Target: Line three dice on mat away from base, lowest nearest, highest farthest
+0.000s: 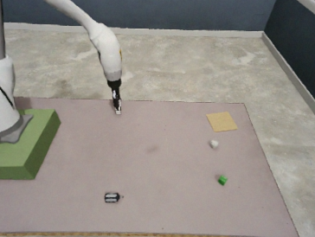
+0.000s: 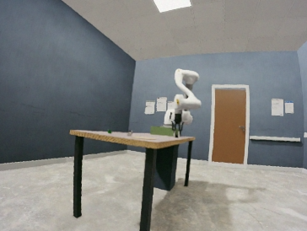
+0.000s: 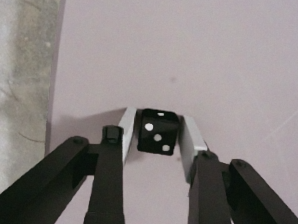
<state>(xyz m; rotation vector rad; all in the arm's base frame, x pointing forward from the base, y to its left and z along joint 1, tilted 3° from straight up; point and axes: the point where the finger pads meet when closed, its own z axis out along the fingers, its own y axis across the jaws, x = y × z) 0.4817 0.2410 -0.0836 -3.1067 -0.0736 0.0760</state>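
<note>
My hand is 2 cm above the black die. From my hand the other things lie so: white die (53 cm ahead, 25 cm to the right, 2 cm below); then mat (61 cm ahead, 8 cm to the right, 3 cm below); then green die (53 cm ahead, 45 cm to the right, 2 cm below).
</note>
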